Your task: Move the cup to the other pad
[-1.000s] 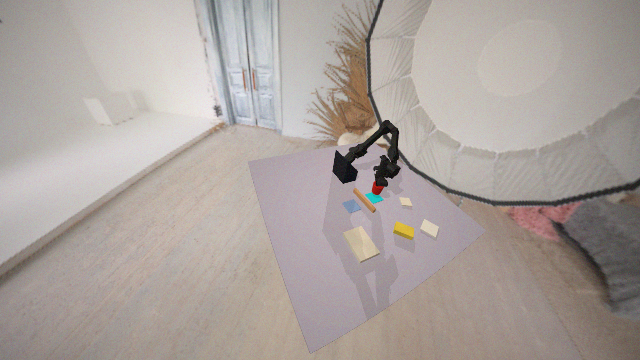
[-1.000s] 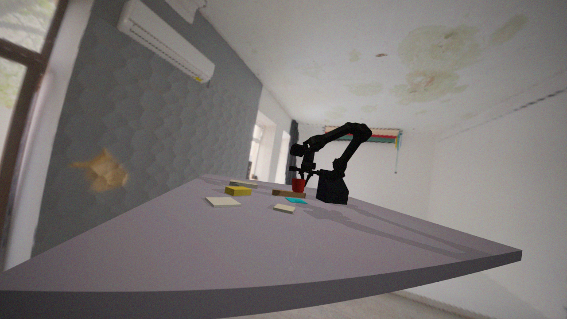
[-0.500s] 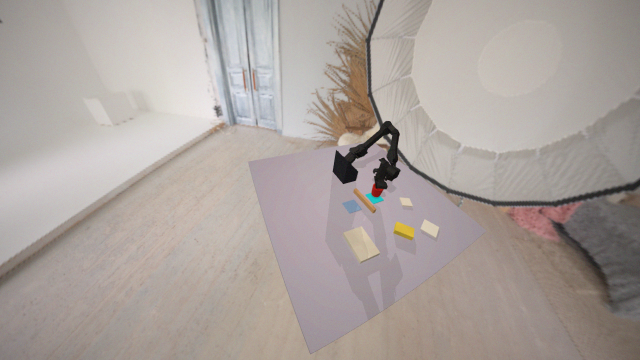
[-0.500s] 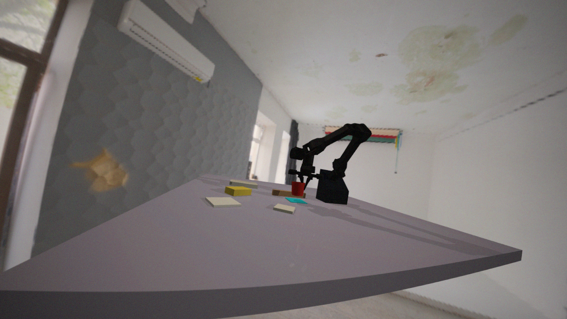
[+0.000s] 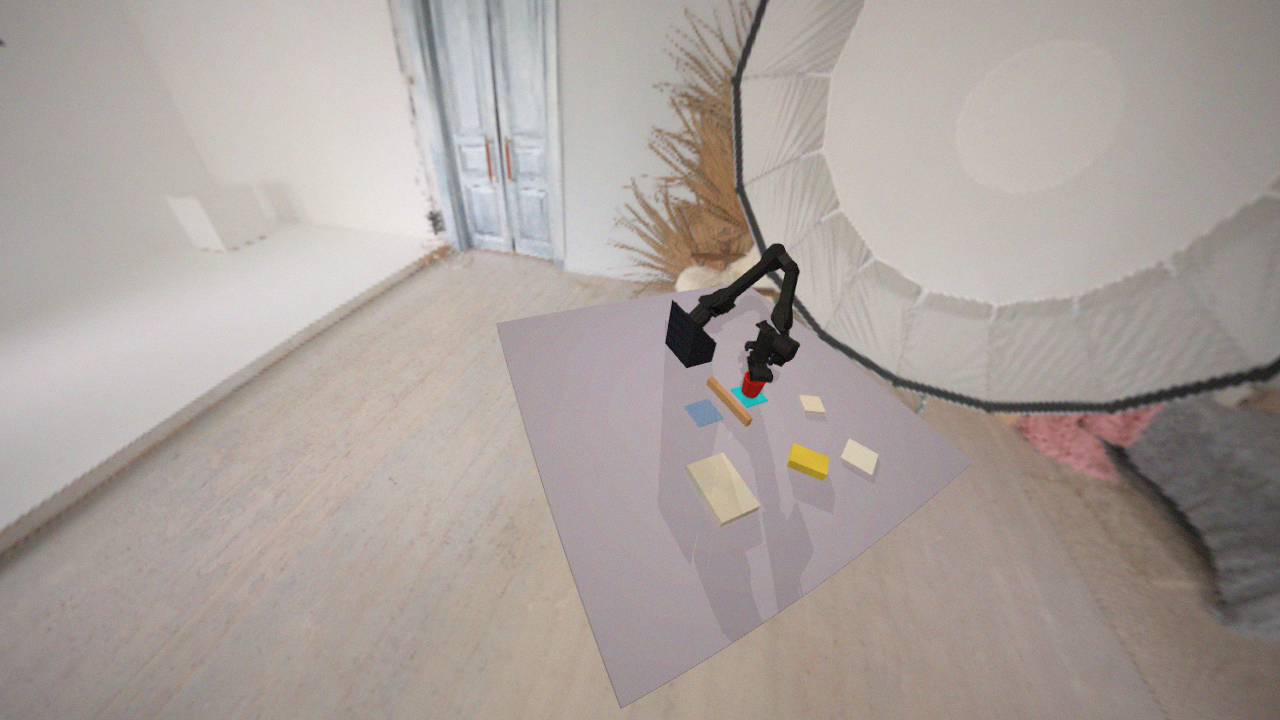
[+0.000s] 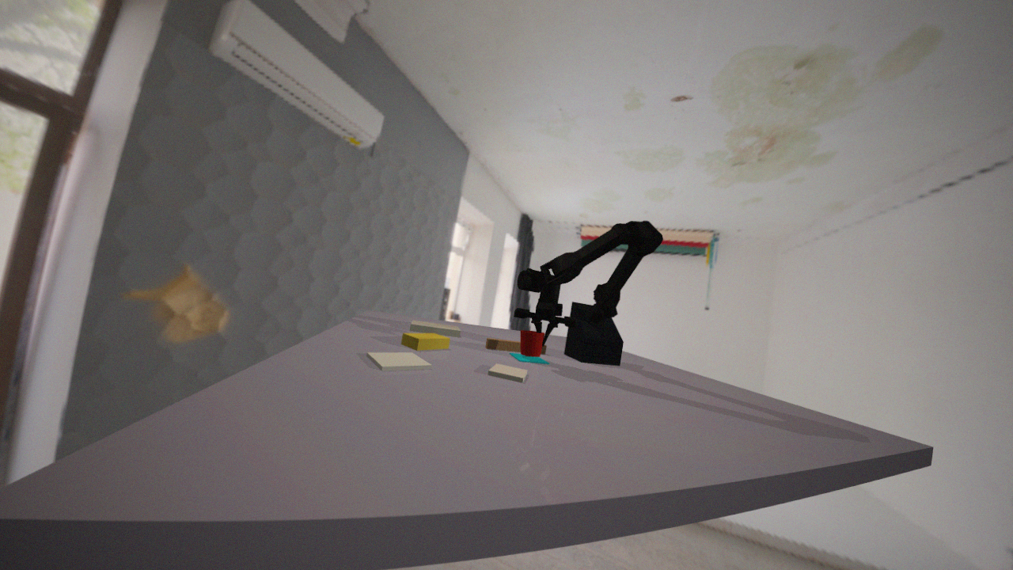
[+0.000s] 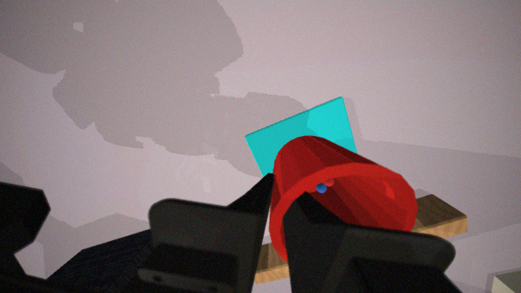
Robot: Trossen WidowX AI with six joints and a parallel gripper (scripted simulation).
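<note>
Now: the cyan pad 50 mm below my gripper tip, 30 mm ahead of it and 20 mm to the right of it. From my gripper tip the other things lie so: red cup: 30 mm ahead, 20 mm to the right; wooden bar: 120 mm to the right, 40 mm below, 20 mm ahead; light blue pad: 220 mm to the right, 50 mm below, 20 mm ahead.
</note>
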